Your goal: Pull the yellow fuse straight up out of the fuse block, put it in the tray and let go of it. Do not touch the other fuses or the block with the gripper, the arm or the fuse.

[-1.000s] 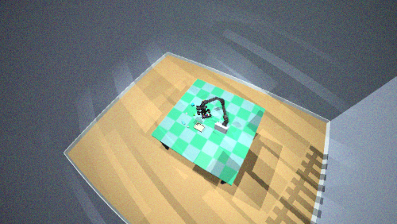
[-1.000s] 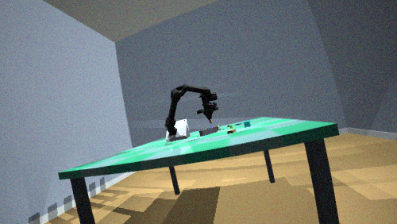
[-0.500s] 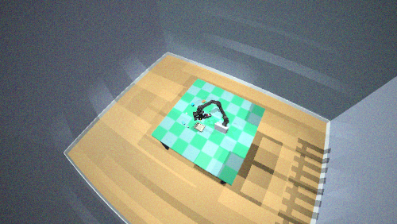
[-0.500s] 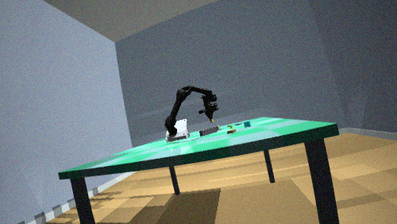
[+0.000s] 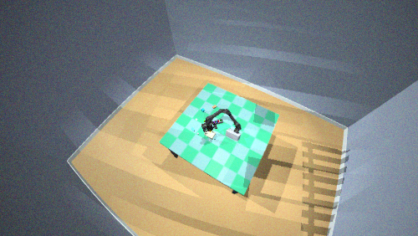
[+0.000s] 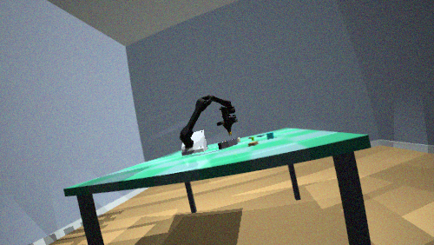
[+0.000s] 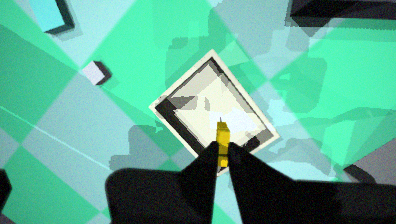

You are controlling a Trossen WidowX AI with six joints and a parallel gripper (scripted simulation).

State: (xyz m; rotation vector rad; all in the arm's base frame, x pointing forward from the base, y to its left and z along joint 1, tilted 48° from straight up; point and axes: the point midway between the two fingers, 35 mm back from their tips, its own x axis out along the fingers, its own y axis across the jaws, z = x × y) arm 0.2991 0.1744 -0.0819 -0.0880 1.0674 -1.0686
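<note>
Right now the yellow fuse is 1 cm below my gripper tip. Also, from my gripper tip: purple fuse 4 cm ahead, 17 cm to the right, 7 cm below; tray 9 cm below; blue fuse 1 cm ahead, 20 cm to the right, 7 cm below.
</note>
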